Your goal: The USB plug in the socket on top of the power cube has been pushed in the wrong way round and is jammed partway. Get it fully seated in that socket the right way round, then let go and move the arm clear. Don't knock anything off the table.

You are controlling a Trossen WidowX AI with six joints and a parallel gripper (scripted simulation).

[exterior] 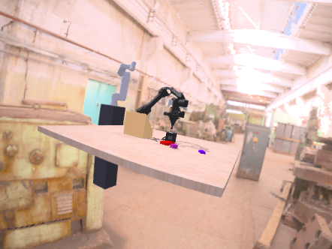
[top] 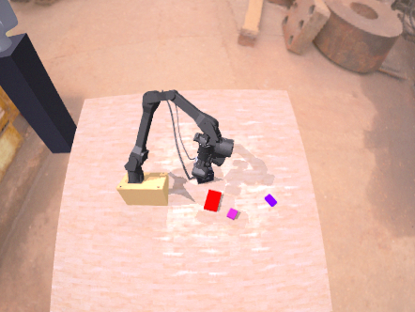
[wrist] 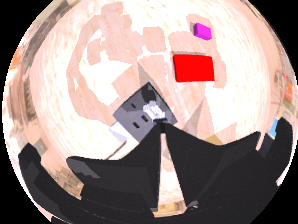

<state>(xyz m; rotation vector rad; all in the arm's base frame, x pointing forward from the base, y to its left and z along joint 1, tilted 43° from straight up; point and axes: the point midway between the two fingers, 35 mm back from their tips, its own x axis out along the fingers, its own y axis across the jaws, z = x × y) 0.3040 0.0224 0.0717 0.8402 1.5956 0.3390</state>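
Right now my gripper tip is 20 mm above the USB plug. The rest, counted from my gripper tip: flat red block: 120 mm below, 110 mm to the right, 30 mm ahead; then magenta block: 180 mm to the right, 120 mm below, 120 mm ahead; then USB socket: 70 mm below, 10 mm to the left.
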